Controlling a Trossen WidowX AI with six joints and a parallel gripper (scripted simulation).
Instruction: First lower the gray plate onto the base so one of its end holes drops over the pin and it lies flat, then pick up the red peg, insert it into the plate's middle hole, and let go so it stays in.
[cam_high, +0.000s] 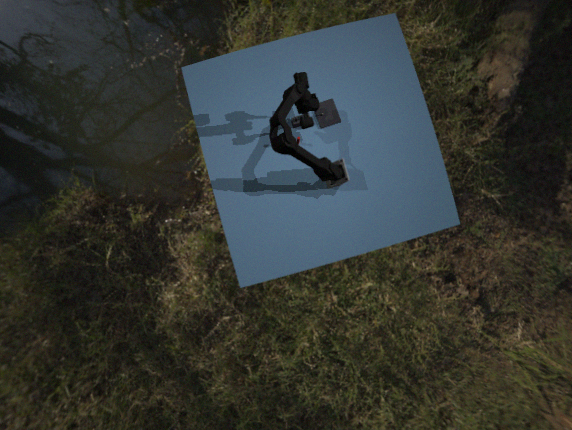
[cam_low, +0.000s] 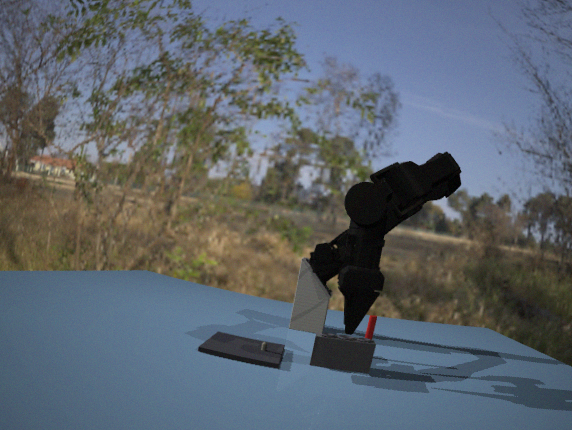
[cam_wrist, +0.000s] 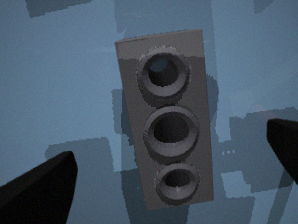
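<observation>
Now: the gray plate 3 cm below my gripper tip. From my gripper tip the other things lie so: dark base 14 cm to the right, 6 cm below, 1 cm ahead; then red peg 11 cm behind, 5 cm to the left, 3 cm below.
</observation>
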